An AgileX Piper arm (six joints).
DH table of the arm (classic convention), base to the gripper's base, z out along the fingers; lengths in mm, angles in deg. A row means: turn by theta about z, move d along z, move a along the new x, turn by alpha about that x. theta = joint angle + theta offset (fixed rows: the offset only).
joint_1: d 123, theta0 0, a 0, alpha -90
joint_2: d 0, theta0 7.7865, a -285.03, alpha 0
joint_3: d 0, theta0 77.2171, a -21.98, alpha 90
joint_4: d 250.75, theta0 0, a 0, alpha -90
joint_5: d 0, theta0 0, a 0, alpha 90
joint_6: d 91, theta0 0, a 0, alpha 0
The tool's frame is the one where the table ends.
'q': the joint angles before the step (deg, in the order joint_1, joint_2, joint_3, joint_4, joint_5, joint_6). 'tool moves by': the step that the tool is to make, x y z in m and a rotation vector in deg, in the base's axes. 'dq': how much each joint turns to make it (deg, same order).
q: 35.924 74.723 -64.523 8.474 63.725 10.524
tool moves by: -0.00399 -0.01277 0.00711 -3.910 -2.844 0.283
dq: -0.291 -2.144 0.001 -4.865 2.132 0.000
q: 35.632 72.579 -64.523 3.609 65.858 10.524
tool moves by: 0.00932 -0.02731 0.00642 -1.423 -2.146 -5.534
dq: -6.130 -1.713 0.001 -2.166 0.691 -0.518
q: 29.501 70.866 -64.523 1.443 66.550 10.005
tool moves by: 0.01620 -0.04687 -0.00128 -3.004 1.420 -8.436
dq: -12.205 -0.056 0.001 -0.786 2.618 -3.958
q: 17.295 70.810 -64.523 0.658 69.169 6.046
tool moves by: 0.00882 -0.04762 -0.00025 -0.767 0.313 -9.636
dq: -12.477 0.000 0.000 0.303 0.494 -3.010
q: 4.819 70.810 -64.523 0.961 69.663 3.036
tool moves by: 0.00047 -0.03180 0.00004 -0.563 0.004 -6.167
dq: -8.175 -0.016 -0.001 0.130 0.064 -2.126
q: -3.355 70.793 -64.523 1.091 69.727 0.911
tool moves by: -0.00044 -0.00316 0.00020 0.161 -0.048 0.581
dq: -1.098 -0.050 -0.001 0.747 0.057 -1.792
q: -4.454 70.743 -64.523 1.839 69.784 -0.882
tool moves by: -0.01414 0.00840 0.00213 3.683 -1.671 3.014
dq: 0.000 -3.327 2.247 4.900 -0.071 -3.275
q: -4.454 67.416 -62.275 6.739 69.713 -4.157
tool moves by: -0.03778 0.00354 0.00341 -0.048 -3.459 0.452
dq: 0.002 -8.753 5.173 0.390 0.180 -0.452
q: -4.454 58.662 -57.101 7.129 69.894 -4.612
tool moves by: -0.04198 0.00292 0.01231 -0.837 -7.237 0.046
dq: 0.000 -10.418 2.963 -0.243 0.183 -0.062
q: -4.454 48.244 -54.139 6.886 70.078 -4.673
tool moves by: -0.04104 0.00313 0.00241 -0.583 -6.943 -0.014
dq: 0.001 -10.405 3.438 -0.046 -0.001 0.004
